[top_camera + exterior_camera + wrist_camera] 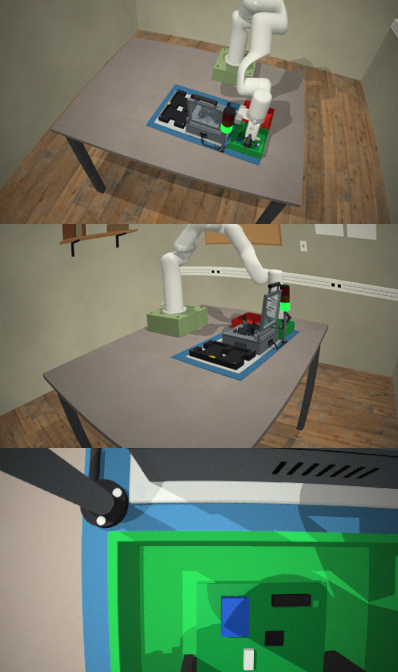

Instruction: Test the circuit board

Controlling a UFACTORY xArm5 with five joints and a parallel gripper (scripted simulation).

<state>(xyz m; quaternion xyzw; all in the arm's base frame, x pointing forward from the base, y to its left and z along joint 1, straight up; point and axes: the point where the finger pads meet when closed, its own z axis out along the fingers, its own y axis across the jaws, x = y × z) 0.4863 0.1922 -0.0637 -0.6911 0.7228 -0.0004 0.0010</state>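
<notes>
Now: the green bin 10 mm below my hand. Round my hand: nest (50 mm behind, 190 mm to the right, 50 mm above); then green circuit board (10 mm below); then red bin (150 mm behind, 10 mm to the left, 10 mm below).
</notes>
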